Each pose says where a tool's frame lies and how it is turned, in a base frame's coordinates. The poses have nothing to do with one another.
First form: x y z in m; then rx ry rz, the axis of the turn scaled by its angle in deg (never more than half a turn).
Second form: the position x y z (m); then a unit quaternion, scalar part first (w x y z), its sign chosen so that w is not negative. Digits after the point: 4 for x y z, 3 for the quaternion.
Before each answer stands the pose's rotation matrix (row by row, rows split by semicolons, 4 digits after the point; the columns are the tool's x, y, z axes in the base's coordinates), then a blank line. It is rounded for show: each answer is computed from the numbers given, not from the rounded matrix.
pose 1, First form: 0.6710 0.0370 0.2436 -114.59 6.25 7.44
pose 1, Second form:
0.9898 -0.1357 -0.0425; -0.0184 -0.4184 0.9081; -0.1410 -0.8981 -0.4167

0.6710 0.0370 0.2436 0.537 -0.840 0.046 0.055
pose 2, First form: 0.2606 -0.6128 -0.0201 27.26 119.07 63.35
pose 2, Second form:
-0.6702 -0.0124 0.7420; 0.6085 0.5633 0.5590; -0.4249 0.8262 -0.3700

0.2606 -0.6128 -0.0201 0.362 0.185 0.807 0.429
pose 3, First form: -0.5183 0.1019 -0.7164 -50.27 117.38 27.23
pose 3, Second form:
-0.4056 -0.7297 0.5505; -0.4128 0.6836 0.6019; -0.8155 0.0169 -0.5785

-0.5183 0.1019 -0.7164 0.418 -0.350 0.817 0.189
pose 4, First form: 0.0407 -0.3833 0.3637 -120.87 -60.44 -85.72
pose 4, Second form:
0.1667 0.7363 0.6558; 0.3704 -0.6632 0.6503; 0.9138 0.1345 -0.3833

0.0407 -0.3833 0.3637 0.173 -0.744 -0.372 -0.528
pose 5, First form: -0.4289 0.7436 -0.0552 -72.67 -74.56 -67.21
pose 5, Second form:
-0.0223 0.9997 -0.0037; 0.0997 0.0059 0.9950; 0.9948 0.0218 -0.0998

-0.4289 0.7436 -0.0552 0.470 -0.518 -0.531 -0.479
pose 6, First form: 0.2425 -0.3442 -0.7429 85.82 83.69 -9.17
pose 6, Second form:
0.2627 0.8130 0.5197; 0.6812 0.2252 -0.6967; -0.6834 0.5370 -0.4946

0.2425 -0.3442 -0.7429 0.498 0.619 0.604 -0.066
